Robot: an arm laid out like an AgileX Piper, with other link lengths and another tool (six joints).
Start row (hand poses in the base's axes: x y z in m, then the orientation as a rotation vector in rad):
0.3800 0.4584 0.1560 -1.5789 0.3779 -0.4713
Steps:
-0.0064 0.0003 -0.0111 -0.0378 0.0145 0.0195
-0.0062 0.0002 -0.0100 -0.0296 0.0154 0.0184
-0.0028 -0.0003 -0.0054 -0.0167 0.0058 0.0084
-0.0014 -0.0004 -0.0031 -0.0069 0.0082 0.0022
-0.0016 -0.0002 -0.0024 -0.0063 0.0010 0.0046
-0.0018 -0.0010 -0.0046 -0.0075 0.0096 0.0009
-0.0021 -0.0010 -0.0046 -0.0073 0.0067 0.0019
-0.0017 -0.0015 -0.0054 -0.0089 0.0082 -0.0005
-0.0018 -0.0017 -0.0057 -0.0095 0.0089 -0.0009
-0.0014 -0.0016 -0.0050 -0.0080 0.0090 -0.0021
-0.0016 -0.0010 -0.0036 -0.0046 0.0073 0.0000
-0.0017 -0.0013 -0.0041 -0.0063 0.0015 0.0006
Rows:
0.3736 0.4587 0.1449 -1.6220 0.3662 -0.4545
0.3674 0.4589 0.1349 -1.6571 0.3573 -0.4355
0.3646 0.4586 0.1295 -1.6759 0.3517 -0.4285
0.3632 0.4582 0.1264 -1.6850 0.3547 -0.4217
0.3616 0.4580 0.1240 -1.6919 0.3505 -0.4190
0.3598 0.4570 0.1194 -1.7018 0.3556 -0.4121
0.3577 0.4560 0.1148 -1.7109 0.3577 -0.4068
0.3560 0.4545 0.1094 -1.7216 0.3628 -0.4024
0.3542 0.4528 0.1037 -1.7330 0.3686 -0.3978
0.3528 0.4512 0.0987 -1.7428 0.3758 -0.3936
0.3512 0.4502 0.0951 -1.7491 0.3804 -0.3885
0.3495 0.4489 0.0910 -1.7557 0.3801 -0.3884

